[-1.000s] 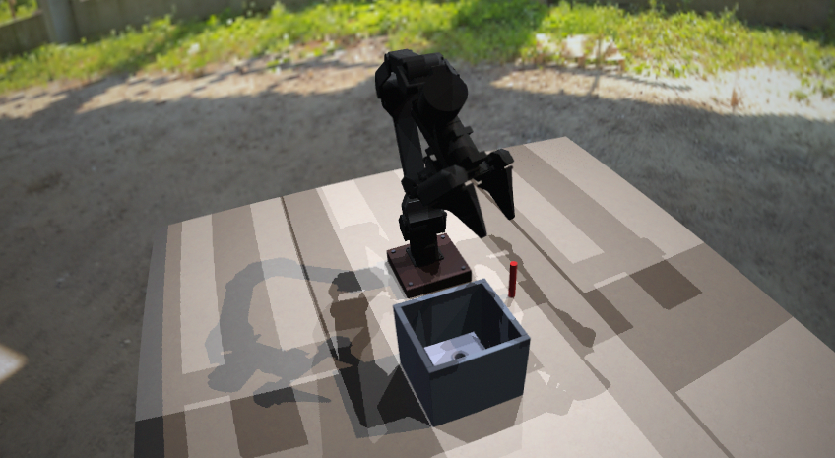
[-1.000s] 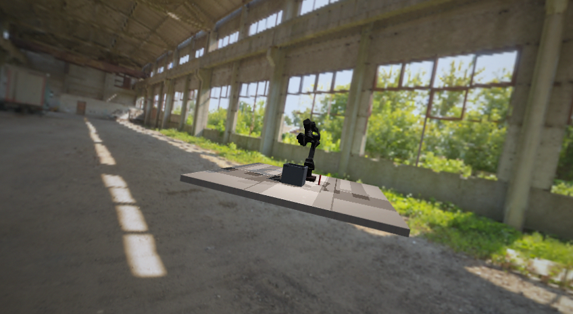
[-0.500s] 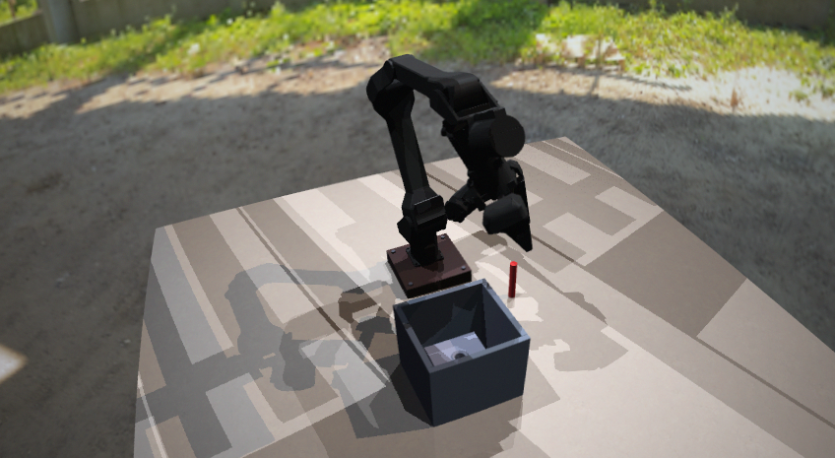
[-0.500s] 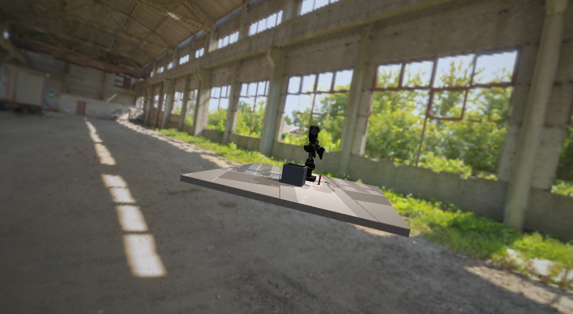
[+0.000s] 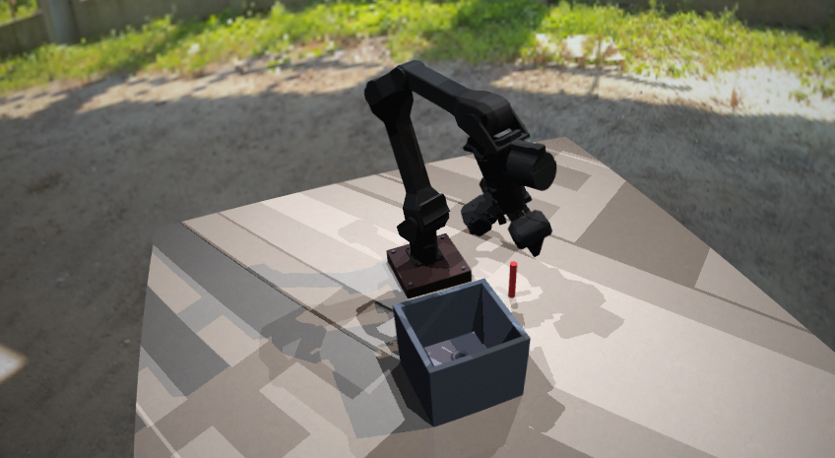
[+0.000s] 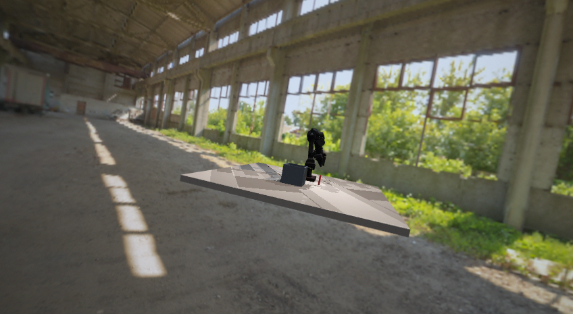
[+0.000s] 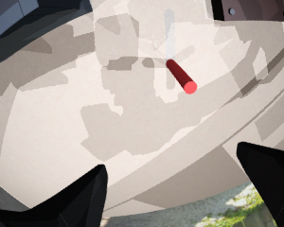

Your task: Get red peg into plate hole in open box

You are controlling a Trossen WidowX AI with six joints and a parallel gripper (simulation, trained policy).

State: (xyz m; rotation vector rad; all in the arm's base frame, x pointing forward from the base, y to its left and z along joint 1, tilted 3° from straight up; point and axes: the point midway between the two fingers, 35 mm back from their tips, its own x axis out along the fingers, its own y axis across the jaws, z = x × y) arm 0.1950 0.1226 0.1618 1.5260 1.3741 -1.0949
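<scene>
My gripper tip is now 12 cm above the red peg and 4 cm past it. The rest, counted from my gripper tip: plate: 18 cm to the right, 13 cm ahead, 11 cm below.
</scene>
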